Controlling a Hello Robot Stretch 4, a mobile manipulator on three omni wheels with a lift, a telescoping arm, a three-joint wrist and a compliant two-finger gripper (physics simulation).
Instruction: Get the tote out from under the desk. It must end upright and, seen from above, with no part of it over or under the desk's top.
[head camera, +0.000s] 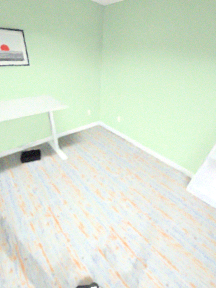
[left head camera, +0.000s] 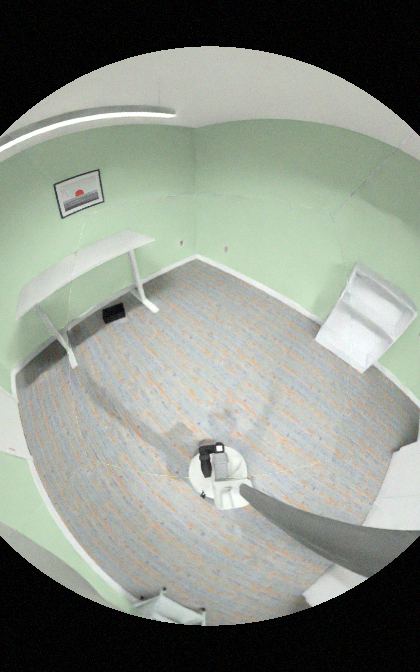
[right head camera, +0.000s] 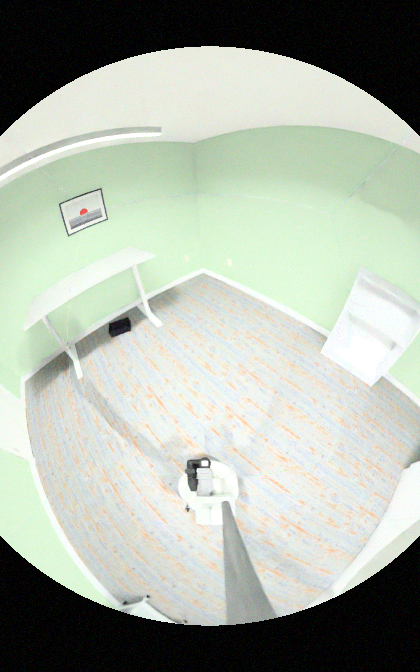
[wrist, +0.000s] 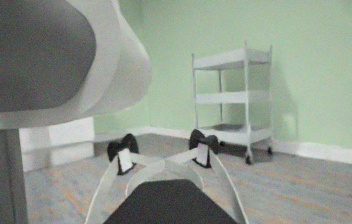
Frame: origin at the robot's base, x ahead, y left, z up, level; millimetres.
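Seen in the pictures: gripper, fingertip midpoint: (wrist: 163, 144).
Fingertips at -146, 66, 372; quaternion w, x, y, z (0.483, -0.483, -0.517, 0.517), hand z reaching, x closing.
Note:
A point is followed by its place in that frame, as x, y, z.
The black tote (head camera: 31, 156) @[1849, 1235, -31] (left head camera: 114, 313) (right head camera: 120, 327) stands on the floor under the white desk (head camera: 30, 107) @[1748, 953, 923] (left head camera: 80, 265) (right head camera: 85, 277), between its two legs and nearer the right leg, close to the wall. It looks upright. In the head camera view the desk's left part is cut off. My gripper (wrist: 163, 144) @[-146, 66, 372] is open, its two fingertips wide apart with nothing between them. In the wrist view it points away from the desk, and neither the tote nor the desk shows there. The gripper is far from the tote.
A white shelf unit (head camera: 207, 180) @[1271, -1665, 129] (left head camera: 325, 332) (right head camera: 332, 340) stands along the right wall. A white three-tier cart (wrist: 220, 97) @[-1369, 384, 407] stands by a wall in the wrist view, with a white cabinet (wrist: 60, 142) @[-1448, -787, 144] left of it. The desk's right leg (head camera: 54, 132) @[2049, 811, 377] (left head camera: 136, 275) (right head camera: 140, 290) has a foot reaching forward.

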